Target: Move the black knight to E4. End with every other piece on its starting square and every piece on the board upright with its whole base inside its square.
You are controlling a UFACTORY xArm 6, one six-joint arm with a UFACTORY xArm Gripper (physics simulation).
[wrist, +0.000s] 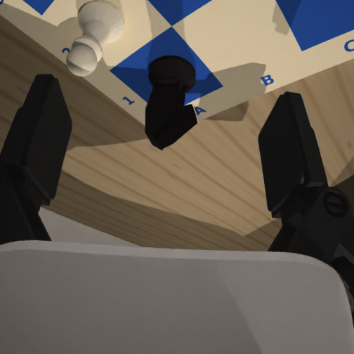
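The black knight stands upright on the blue corner square A1 of the chessboard, near the top middle of the wrist view. Its head leans toward the lower part of the view by perspective. My gripper is wide open and empty. Its two dark fingers are at the left and right of the view, and the knight shows between them, toward the top and beyond the fingertips. Square E4 does not show in the wrist view.
A white piece, apparently a pawn, stands beside the knight near the label 2, up and to the left. The board's corner and edges lie on the wooden table. A pale grey surface, part of the gripper's housing, fills the bottom.
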